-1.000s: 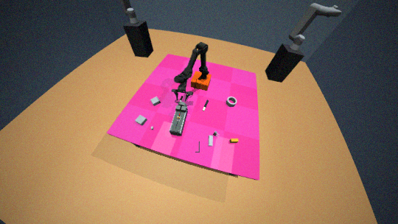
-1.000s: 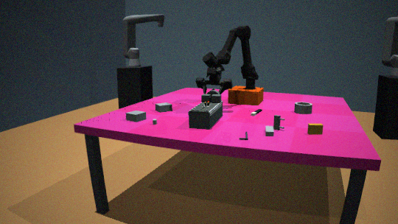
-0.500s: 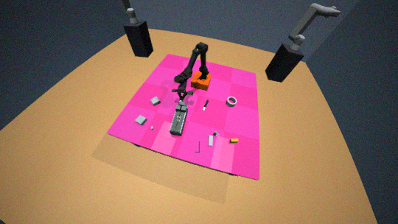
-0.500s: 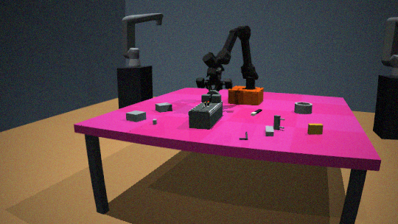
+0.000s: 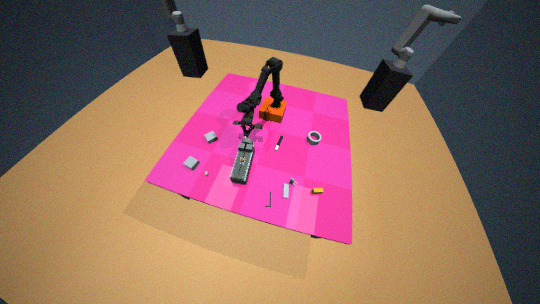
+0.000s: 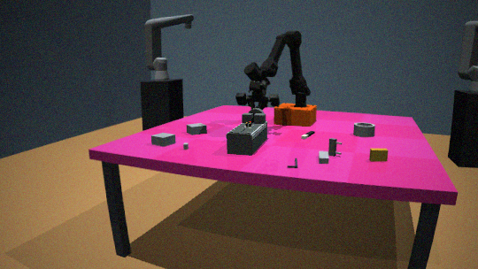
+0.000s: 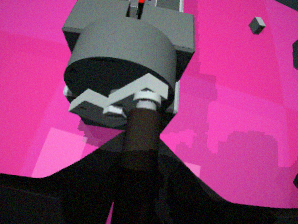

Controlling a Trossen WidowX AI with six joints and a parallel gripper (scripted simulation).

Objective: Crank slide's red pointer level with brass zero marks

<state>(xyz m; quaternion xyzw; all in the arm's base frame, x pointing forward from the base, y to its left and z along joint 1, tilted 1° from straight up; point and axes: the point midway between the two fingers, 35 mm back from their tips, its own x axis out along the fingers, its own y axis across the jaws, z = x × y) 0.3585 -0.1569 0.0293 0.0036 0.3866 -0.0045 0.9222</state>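
The red pointer lies 14 cm ahead of my gripper tip, 2 cm to the left of it and 1 cm below it. The rest, counted from my gripper tip: small cube (27 cm ahead, 20 cm to the right, 8 cm below); black-and-white stick (5 cm behind, 22 cm to the left, 8 cm below); dark crank handle (2 cm behind, 2 cm above).
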